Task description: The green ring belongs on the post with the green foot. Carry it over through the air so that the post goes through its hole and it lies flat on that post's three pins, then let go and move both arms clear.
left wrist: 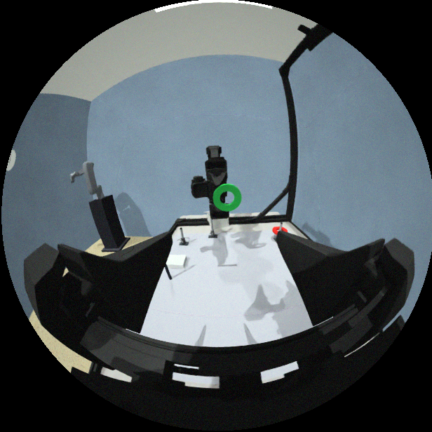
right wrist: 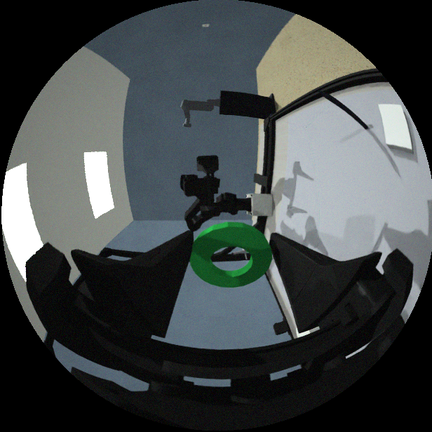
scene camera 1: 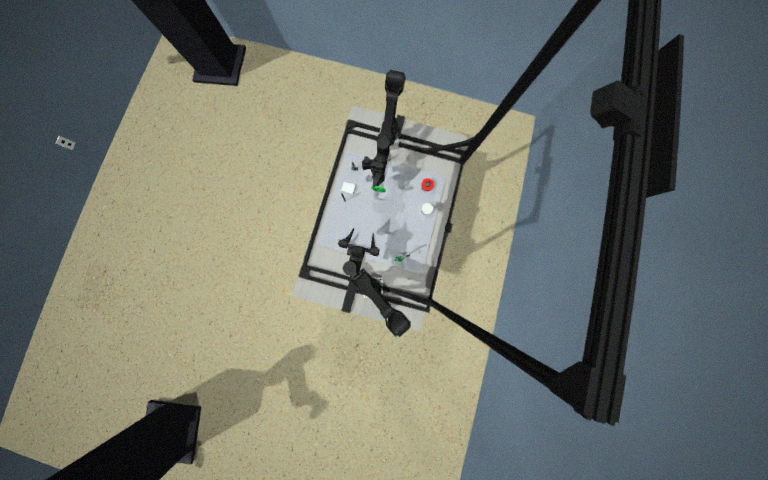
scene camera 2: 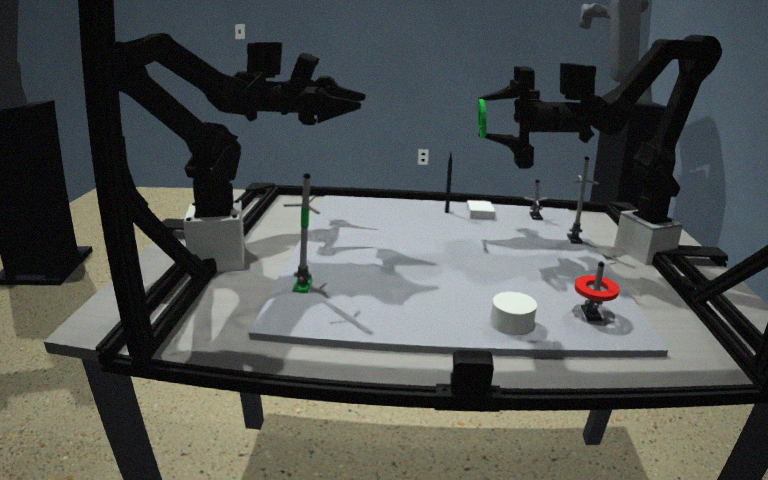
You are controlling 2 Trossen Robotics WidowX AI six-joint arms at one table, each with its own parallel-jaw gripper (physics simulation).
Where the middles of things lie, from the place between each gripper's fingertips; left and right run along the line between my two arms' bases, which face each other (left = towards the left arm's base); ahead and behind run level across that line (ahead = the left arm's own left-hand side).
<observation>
Now: the green ring [right wrist: 224,234] 210 mm to the right of my left hand, 50 mm behind it and 20 mm below it. Also, from my left hand: green-footed post [scene camera 2: 302,268] (210 mm behind, 160 mm below, 100 mm to the left); then red ring [scene camera 2: 581,283] (340 mm to the right, 320 mm behind, 220 mm below).
Now: right hand 2 cm past the green ring. The rest, counted from my right hand: green-footed post 19 cm behind, 31 cm to the left, 14 cm below; then red ring 30 cm behind, 13 cm to the right, 20 cm below.
</observation>
